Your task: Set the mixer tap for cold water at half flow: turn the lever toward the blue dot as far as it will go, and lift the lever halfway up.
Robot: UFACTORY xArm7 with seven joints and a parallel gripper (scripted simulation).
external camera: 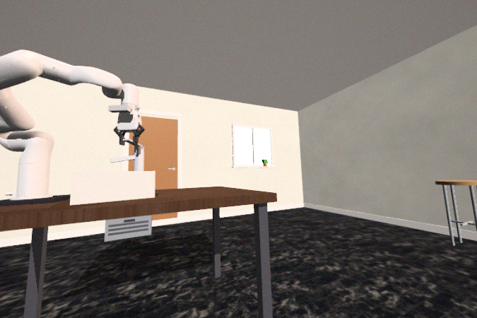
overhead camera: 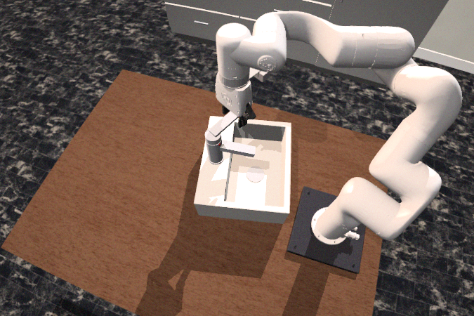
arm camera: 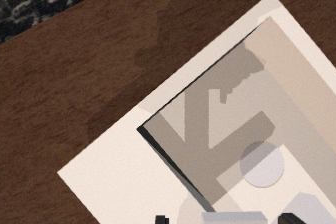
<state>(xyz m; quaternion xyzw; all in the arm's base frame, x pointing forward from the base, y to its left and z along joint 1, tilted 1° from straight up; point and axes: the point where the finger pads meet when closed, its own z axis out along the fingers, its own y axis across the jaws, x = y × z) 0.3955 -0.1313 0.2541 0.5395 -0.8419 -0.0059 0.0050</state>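
Now: hand 3 cm to the right of the lever and 1 cm short of it. Round my hand: white sink: 24 cm below, 8 cm behind, 5 cm to the left; mixer tap: 5 cm to the left, 5 cm below, 2 cm ahead.
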